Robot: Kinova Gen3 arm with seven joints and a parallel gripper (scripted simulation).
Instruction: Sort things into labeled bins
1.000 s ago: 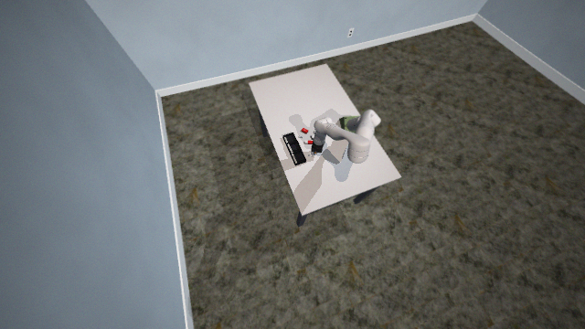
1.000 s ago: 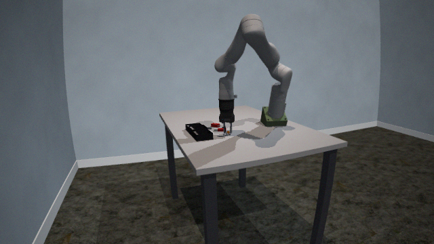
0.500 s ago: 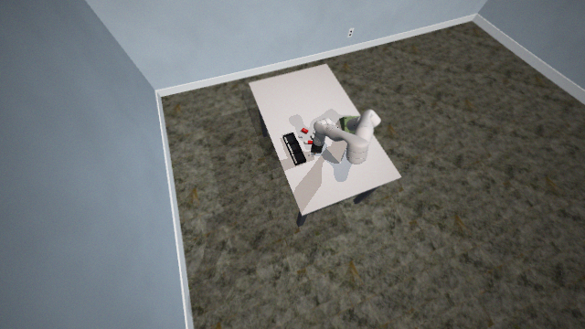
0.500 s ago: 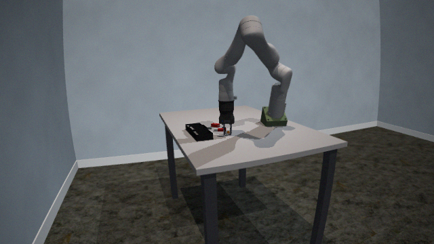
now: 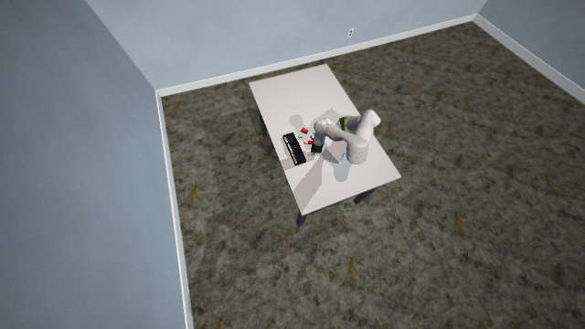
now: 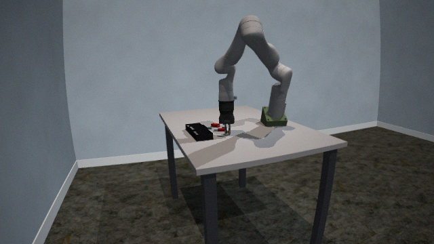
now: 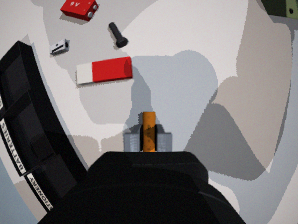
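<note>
Right now the grey screw is 40 mm ahead of my hand, 30 mm to the left of it and 10 mm below it. The rest, counted from my hand: grey-white piece: 150 mm to the right, 60 mm ahead, 10 mm below; orange battery: 10 mm below; black screw: 120 mm to the right, 20 mm behind, 10 mm below.
</note>
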